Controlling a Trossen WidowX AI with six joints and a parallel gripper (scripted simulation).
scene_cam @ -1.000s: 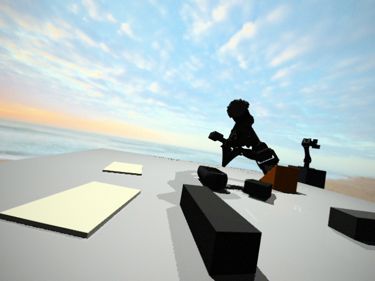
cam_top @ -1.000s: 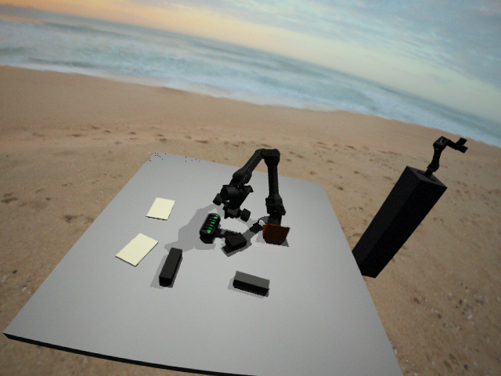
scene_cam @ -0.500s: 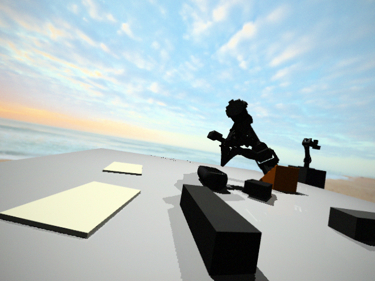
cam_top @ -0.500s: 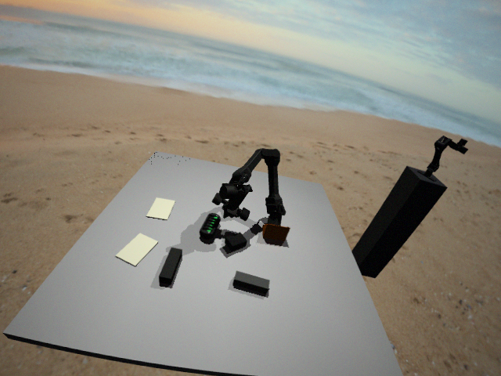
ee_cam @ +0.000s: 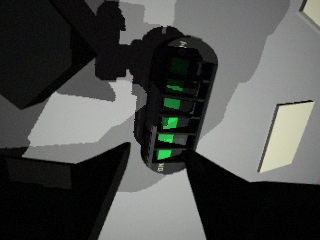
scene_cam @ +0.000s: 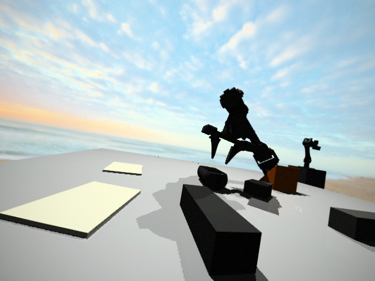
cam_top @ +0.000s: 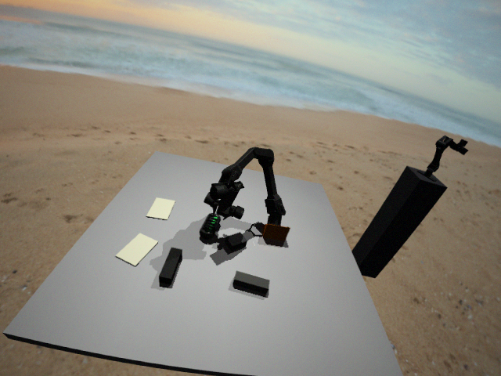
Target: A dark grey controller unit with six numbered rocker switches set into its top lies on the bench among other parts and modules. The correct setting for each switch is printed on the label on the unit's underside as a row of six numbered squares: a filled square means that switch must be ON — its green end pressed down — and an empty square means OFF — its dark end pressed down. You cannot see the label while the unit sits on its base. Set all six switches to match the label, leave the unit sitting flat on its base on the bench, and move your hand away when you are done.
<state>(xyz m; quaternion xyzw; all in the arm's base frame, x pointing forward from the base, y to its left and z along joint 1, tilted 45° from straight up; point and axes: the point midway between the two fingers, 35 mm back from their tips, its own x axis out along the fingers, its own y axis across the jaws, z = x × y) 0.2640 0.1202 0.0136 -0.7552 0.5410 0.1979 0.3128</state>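
The small dark block is 110 mm behind my gripper tip, 70 mm to the left of it and 60 mm below it. The rest, counted from my gripper tip: long black block 110 mm ahead, 290 mm to the left, 60 mm below; then grey block 210 mm behind, 270 mm to the left, 60 mm below.
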